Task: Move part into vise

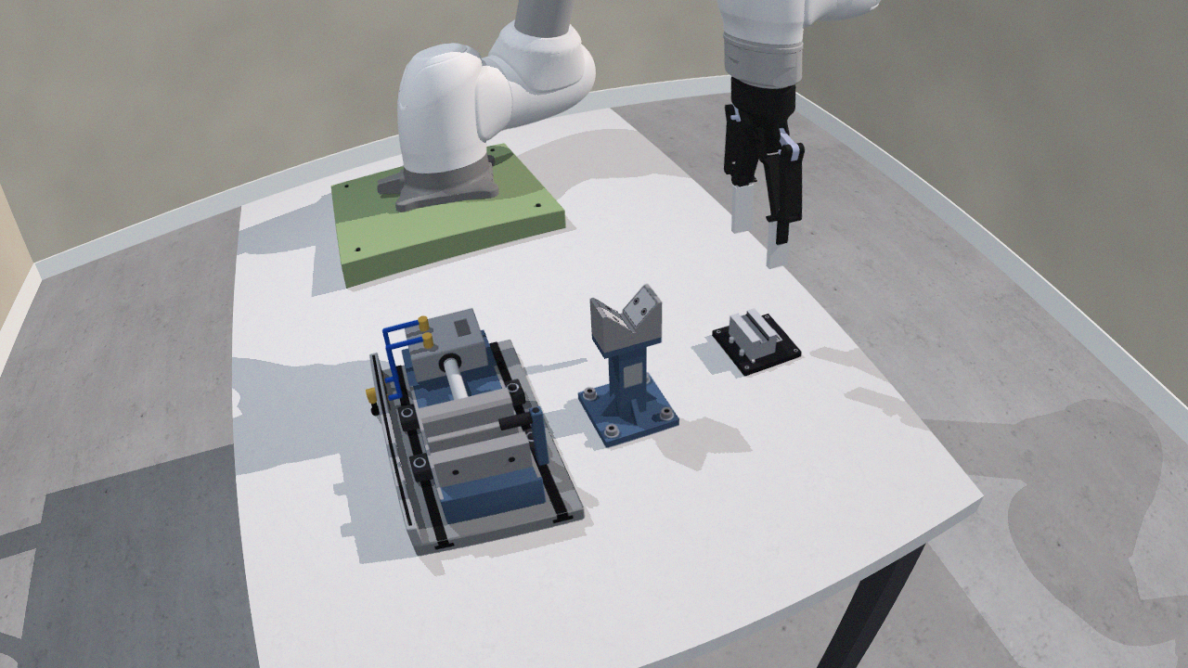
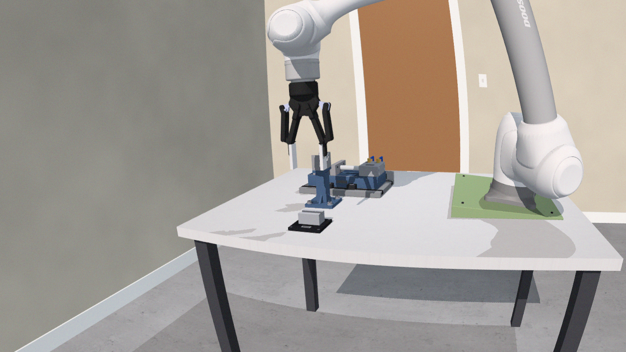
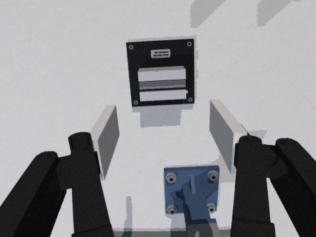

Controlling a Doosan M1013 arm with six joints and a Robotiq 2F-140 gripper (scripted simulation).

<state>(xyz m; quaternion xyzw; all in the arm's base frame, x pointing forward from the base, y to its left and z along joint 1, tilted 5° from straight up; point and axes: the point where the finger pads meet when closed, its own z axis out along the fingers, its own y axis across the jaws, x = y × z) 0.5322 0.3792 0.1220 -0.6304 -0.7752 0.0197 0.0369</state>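
The part is 150 mm below my hand. The rest, counted from my hand: blue work stop post (290 mm to the right, 160 mm ahead, 120 mm below); then blue v-block stand (180 mm to the right, 120 mm below, 80 mm ahead); then black infeed plate (180 mm below, 10 mm to the left).
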